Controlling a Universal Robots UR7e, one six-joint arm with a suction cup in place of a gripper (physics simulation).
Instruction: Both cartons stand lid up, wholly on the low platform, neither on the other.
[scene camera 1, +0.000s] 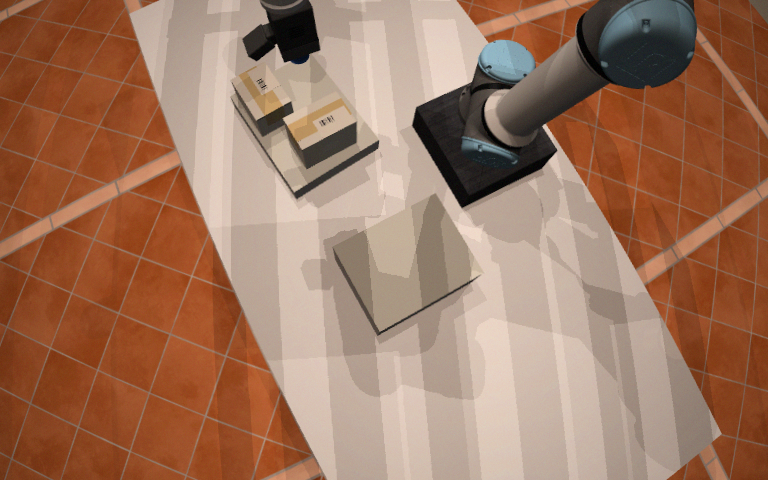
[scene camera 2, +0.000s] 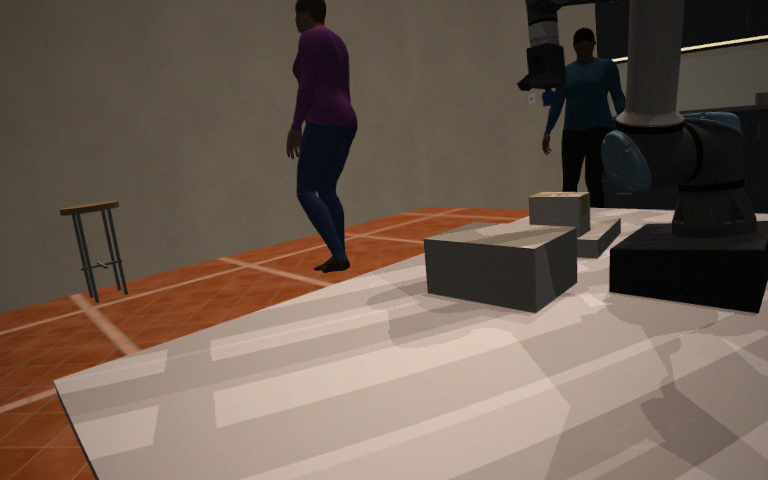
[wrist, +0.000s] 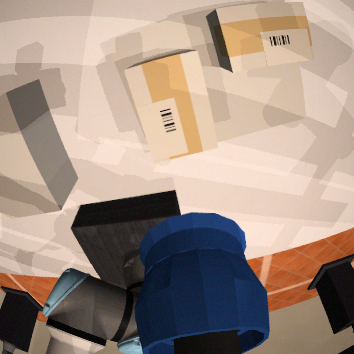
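The suction cup (wrist: 196, 279) is holding nothing. There's a low platform (scene camera 1: 305, 83) to be seen as well, and scene camera 2 also shows the platform (scene camera 2: 603, 231).
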